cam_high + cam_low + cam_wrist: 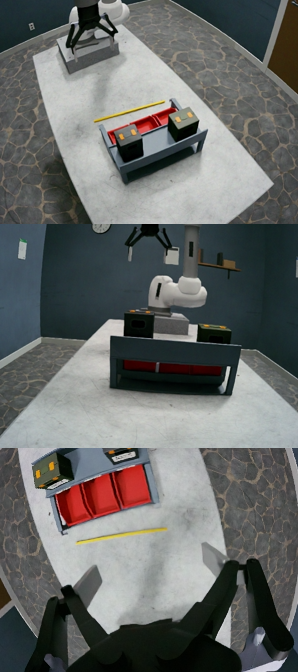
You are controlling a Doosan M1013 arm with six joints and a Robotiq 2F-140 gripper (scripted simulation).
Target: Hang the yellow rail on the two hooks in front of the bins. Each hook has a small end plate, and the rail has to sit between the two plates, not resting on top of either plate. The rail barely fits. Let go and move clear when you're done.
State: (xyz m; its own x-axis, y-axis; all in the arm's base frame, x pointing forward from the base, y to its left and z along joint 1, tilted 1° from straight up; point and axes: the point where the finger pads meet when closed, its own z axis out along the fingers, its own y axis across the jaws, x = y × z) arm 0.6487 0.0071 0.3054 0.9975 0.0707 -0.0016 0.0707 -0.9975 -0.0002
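My gripper is now 20 mm past the yellow rail, 120 mm to the right of it and 410 mm above it. The rest, counted from my hand: rack back panel 330 mm ahead, 160 mm to the left, 280 mm below.
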